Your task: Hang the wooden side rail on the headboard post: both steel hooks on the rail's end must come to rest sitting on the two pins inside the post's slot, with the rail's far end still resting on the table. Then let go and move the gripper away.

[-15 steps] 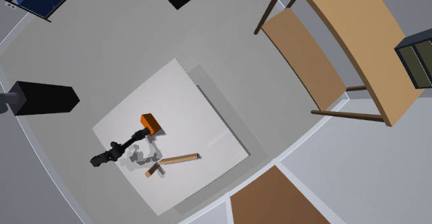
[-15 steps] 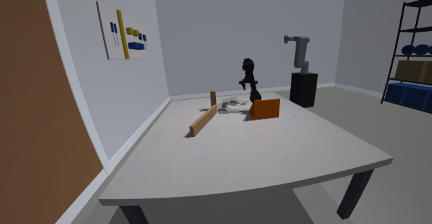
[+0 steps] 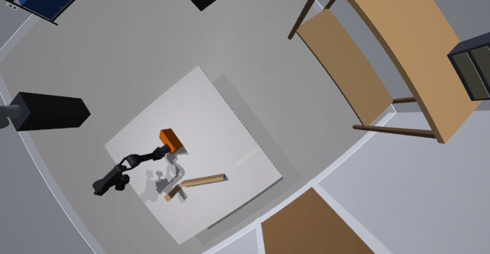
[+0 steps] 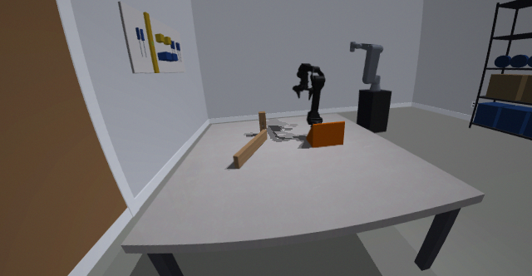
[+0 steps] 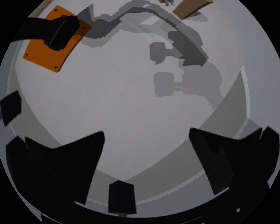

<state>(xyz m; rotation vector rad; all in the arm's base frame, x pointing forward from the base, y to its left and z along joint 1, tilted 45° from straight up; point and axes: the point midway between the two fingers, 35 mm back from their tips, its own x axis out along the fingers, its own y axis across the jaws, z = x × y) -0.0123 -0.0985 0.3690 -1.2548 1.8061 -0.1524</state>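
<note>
Now: gripper tip 36 cm short of the headboard post, 10 cm to the right of it and 14 cm above it.
</note>
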